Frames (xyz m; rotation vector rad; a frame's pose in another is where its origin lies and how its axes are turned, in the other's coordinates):
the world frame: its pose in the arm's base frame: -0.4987 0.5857 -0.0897 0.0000 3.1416 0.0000
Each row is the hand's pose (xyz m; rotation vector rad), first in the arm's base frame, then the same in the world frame.
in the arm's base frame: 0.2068 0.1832 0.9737 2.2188 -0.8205 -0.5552
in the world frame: -0.7055 -0.4025 -1.0634 -0.5639 0.9172 -2.2535
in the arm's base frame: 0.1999 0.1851 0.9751 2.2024 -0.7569 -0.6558
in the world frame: -0.6986 -0.4006 -1.0648 -0.6756 0.9413 -2.2688
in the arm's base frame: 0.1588 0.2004 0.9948 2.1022 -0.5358 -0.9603
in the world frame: -0.6575 -0.3853 -1.0845 -1.0436 1.0435 -2.2846
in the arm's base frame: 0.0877 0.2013 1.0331 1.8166 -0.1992 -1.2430
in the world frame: -0.5864 -0.3844 -1.1228 -1.5025 1.3427 -2.1959
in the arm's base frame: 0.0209 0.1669 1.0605 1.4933 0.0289 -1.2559
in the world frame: -0.5196 -0.4188 -1.1502 1.6614 -1.7475 1.9754
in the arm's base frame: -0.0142 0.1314 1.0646 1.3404 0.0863 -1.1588
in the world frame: -0.4845 -0.4543 -1.1543 1.5537 -1.9384 1.7972
